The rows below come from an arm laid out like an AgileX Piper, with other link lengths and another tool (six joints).
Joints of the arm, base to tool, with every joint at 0 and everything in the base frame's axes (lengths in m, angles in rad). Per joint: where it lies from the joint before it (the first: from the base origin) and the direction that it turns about. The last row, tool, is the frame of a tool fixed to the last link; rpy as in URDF.
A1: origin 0 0 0.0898 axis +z
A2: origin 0 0 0 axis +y
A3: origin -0.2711 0 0.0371 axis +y
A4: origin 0.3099 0 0.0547 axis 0.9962 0 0.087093
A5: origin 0 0 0 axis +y
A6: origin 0.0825 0 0.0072 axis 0.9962 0 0.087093
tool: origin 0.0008 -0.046 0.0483 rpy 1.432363 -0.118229 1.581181
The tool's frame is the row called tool.
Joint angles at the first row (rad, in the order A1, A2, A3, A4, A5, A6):
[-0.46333, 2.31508, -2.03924, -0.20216, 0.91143, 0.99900]
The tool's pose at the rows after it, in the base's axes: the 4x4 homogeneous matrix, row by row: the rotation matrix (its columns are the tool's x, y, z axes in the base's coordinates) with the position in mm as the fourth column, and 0 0 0 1 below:
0.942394, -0.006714, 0.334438, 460.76; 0.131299, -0.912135, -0.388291, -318.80; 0.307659, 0.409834, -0.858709, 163.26; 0, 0, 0, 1
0.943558, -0.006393, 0.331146, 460.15; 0.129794, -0.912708, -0.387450, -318.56; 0.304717, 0.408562, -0.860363, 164.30; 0, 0, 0, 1
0.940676, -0.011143, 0.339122, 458.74; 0.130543, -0.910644, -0.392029, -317.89; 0.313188, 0.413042, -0.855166, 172.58; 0, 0, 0, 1
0.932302, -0.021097, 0.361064, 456.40; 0.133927, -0.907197, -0.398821, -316.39; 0.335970, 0.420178, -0.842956, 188.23; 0, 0, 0, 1
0.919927, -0.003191, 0.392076, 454.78; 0.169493, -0.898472, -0.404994, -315.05; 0.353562, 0.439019, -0.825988, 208.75; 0, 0, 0, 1
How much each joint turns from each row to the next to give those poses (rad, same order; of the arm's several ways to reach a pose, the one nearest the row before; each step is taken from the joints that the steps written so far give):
[0.00001, -0.00181, 0.00001, 0.00431, 0.00699, -0.00255]
[-0.00002, -0.00215, -0.00001, 0.00001, 0.00588, -0.00002]
[0.00001, -0.01519, 0.00000, -0.00001, 0.00437, 0.00001]
[0.00000, -0.02913, 0.00002, 0.00516, 0.00228, -0.00227]
[0.00000, -0.03657, -0.00001, 0.00975, 0.00144, -0.03738]

